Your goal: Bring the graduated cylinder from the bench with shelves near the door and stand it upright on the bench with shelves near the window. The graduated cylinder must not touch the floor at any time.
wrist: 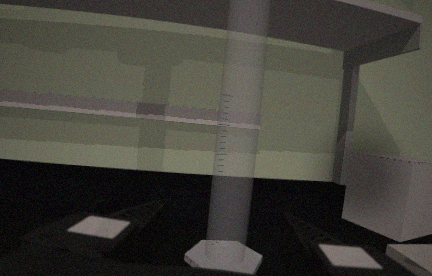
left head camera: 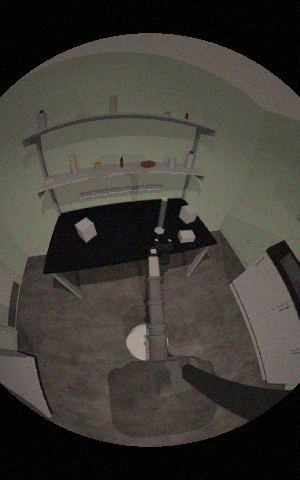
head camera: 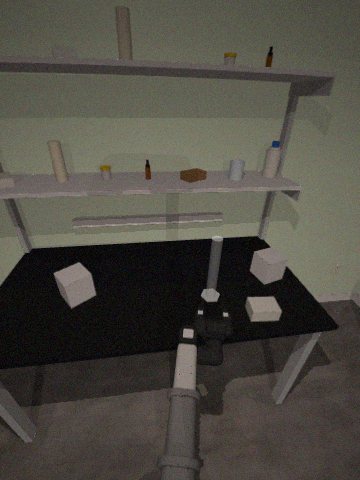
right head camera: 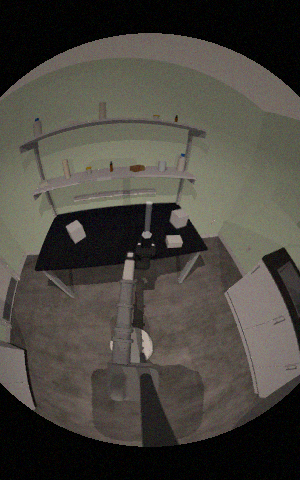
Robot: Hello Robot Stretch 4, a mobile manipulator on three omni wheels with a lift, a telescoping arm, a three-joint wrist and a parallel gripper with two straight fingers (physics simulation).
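Frame: origin at the robot's base, x ahead, y left, z up, level; millimetres.
Seen in the pictures: gripper, fingertip midpoint: (wrist: 223,225) (left head camera: 161,234) (head camera: 211,303) (right head camera: 145,238); robot's base, link origin: (left head camera: 146,340) (right head camera: 132,344).
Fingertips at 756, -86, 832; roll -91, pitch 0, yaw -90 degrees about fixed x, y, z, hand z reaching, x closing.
Observation:
Offsets run from my fingertips to a thing's top centre, as dx, dy, dz. Level surfaces: height alone.
The graduated cylinder @(+141, -5, +224) (head camera: 215,265) (left head camera: 163,214) (right head camera: 148,217) (wrist: 240,125) is tall, clear and grey, with a pale hexagonal foot. It stands upright on the black top of a bench with shelves @(dz -97) (head camera: 140,300) (left head camera: 120,245) (right head camera: 107,245). My gripper (head camera: 212,304) (left head camera: 163,242) (right head camera: 146,244) (wrist: 223,225) is open and empty, low over the bench's front part, close in front of the cylinder. In the wrist view the foot and lower tube show between the two spread fingers, with a gap on each side. No door or window shows, so I cannot tell which bench this is.
A white box @(+59, -229, -39) (head camera: 263,308) (wrist: 417,257) and a white cube @(+332, -308, +33) (head camera: 268,265) (wrist: 385,195) are right of the cylinder. Another cube @(+73, +619, +33) (head camera: 75,284) is at left. The lower shelf @(dz +360) (head camera: 125,184) and upper shelf (head camera: 175,70) hold bottles and jars. White cabinets (left head camera: 265,320) (right head camera: 265,325) stand at right.

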